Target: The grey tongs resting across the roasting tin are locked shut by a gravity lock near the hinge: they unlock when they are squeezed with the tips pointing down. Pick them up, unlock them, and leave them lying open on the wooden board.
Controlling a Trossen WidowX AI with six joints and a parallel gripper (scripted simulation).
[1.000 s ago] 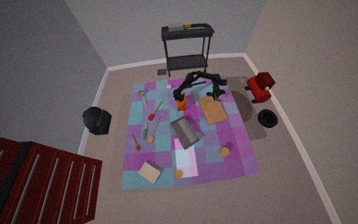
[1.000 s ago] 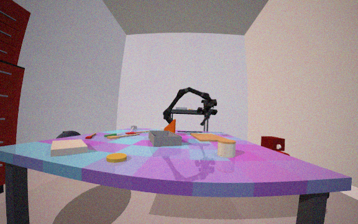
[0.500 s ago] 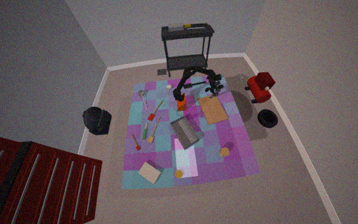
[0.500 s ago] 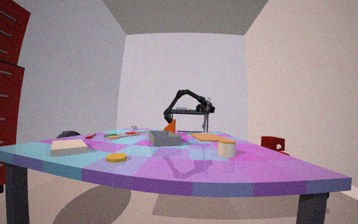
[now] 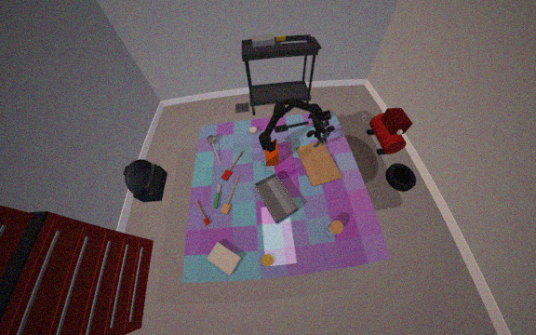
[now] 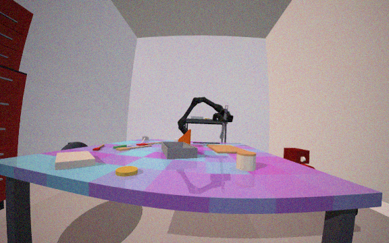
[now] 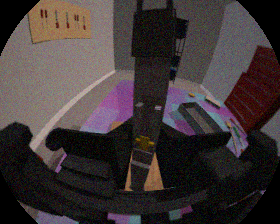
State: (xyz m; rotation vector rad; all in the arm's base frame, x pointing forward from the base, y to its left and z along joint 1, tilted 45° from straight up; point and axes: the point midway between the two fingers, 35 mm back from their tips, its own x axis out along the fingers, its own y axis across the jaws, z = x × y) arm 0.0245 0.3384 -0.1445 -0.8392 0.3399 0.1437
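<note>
Right now my gripper tip is 23 cm above the wooden board. Also, from my gripper tip: pale block: 68 cm ahead, 66 cm to the right, 23 cm below; then grey roasting tin: 29 cm ahead, 33 cm to the right, 21 cm below.
</note>
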